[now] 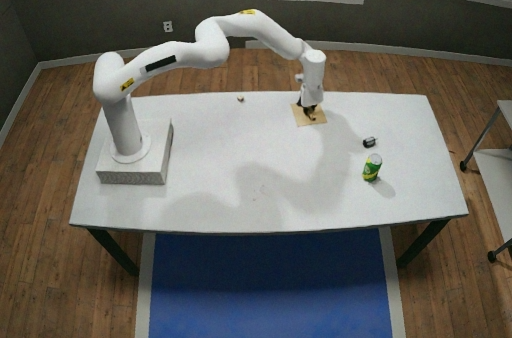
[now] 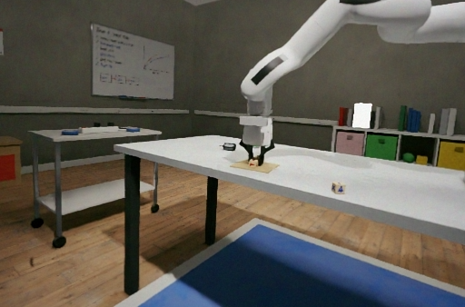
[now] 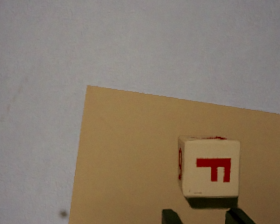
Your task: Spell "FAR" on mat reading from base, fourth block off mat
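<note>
Now: the tan mat 2 cm below my hand. Round my hand: green soda can 28 cm ahead, 31 cm to the right, 4 cm above; then small black object 29 cm ahead, 13 cm to the right, 1 cm below.
</note>
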